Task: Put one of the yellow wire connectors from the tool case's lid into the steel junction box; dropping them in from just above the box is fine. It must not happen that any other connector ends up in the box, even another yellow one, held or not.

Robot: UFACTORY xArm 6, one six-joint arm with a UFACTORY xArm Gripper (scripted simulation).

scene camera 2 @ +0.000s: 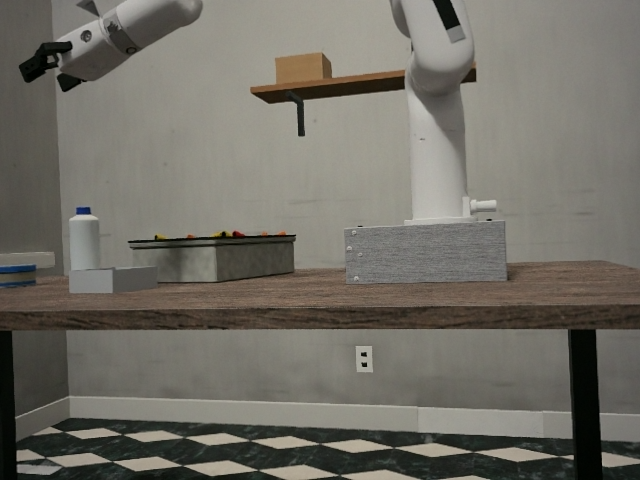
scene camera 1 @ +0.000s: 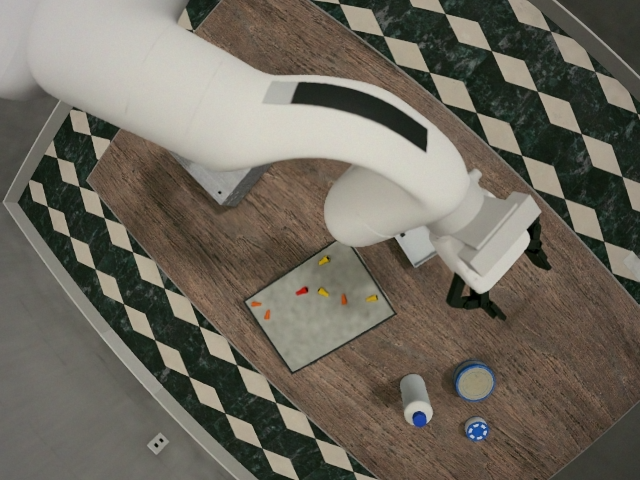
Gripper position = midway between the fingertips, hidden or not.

Note:
In view: my gripper [scene camera 2: 42, 80].
My gripper also shows in scene camera 1 [scene camera 1: 521, 291].

